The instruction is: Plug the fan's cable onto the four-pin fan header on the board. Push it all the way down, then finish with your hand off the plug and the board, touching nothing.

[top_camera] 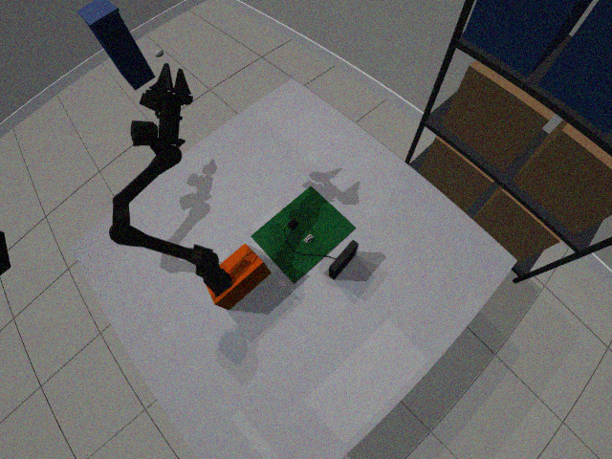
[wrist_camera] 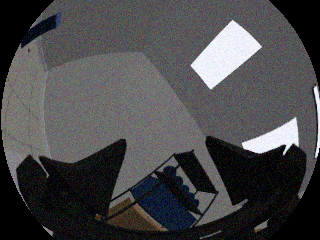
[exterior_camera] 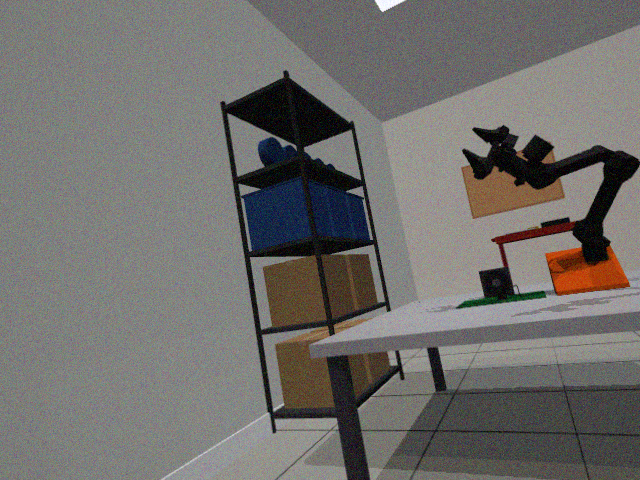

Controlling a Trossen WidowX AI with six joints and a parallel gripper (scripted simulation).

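The dark plug is 80 mm ahead of my gripper tip, 380 mm to the right of it and 520 mm below it. Also, from my gripper tip: black fan 130 mm ahead, 600 mm to the right, 480 mm below.
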